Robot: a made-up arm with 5 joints.
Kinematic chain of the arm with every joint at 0, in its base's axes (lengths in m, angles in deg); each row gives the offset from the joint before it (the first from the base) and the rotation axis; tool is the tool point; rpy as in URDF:
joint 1: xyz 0 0 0.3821 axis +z
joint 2: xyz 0 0 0 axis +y
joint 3: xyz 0.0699 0 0.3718 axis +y
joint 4: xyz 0.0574 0 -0.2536 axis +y
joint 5: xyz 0.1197 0 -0.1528 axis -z
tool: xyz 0 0 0 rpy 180 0 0
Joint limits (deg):
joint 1: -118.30..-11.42
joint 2: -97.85..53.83
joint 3: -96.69..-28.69
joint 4: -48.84..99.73
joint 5: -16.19..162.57
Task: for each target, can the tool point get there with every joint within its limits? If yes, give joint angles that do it. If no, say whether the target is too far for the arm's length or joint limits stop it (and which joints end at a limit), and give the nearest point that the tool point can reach.
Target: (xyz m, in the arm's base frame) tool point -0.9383 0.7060 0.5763
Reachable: no: too far | nearest point -0.5518 0.4152 0.6158 | short by 0.485 m
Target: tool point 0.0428 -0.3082 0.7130
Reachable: yes | joints -82.10 -32.55 -38.23 16.15 1.59
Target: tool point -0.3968 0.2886 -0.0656
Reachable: no: joint limits stop it (at a limit: joint 1, joint 2, joint 3) | nearest point -0.0708 -0.1315 0.1529 | short by 0.575 m
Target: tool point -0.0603 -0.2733 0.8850
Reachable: yes | joints -102.44 -31.56 -77.40 53.25 146.23
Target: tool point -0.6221 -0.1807 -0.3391
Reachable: no: too far | nearest point -0.1891 -0.3511 0.0946 | short by 0.636 m
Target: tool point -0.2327 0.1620 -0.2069
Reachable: no: joint limits stop it (at a limit: joint 1, joint 2, joint 3) | nearest point -0.0859 -0.1595 0.1275 | short by 0.487 m
